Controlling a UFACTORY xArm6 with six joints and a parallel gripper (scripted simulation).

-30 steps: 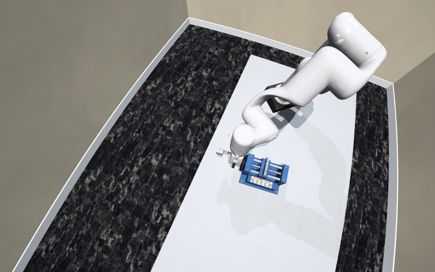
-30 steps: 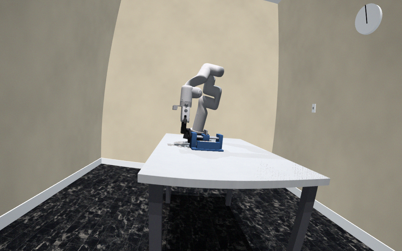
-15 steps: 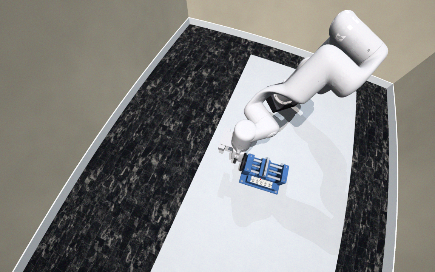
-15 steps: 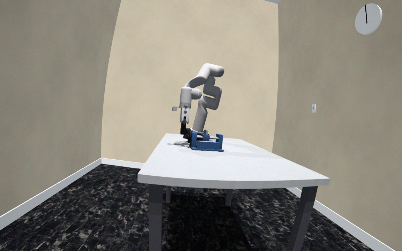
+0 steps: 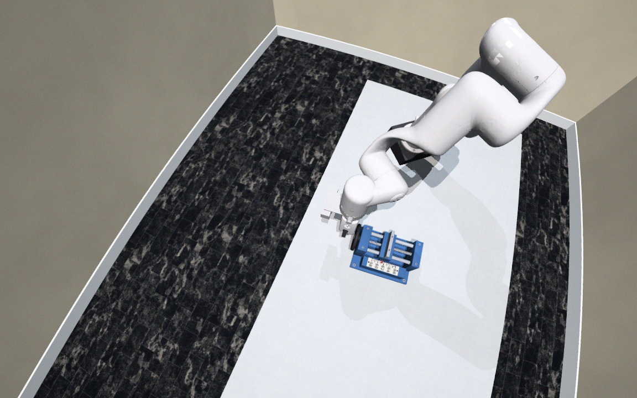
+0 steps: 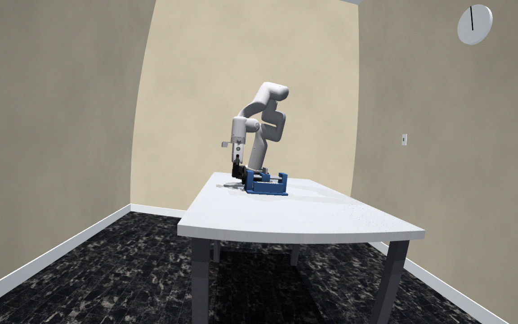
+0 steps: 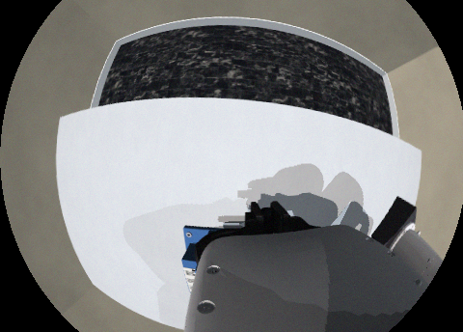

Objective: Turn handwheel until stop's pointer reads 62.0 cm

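Now: the handwheel 1 cm ahead of my hand and 2 cm to the left of it. The rest, counted from my hand: stop: 6 cm ahead, 14 cm to the left, 1 cm above.
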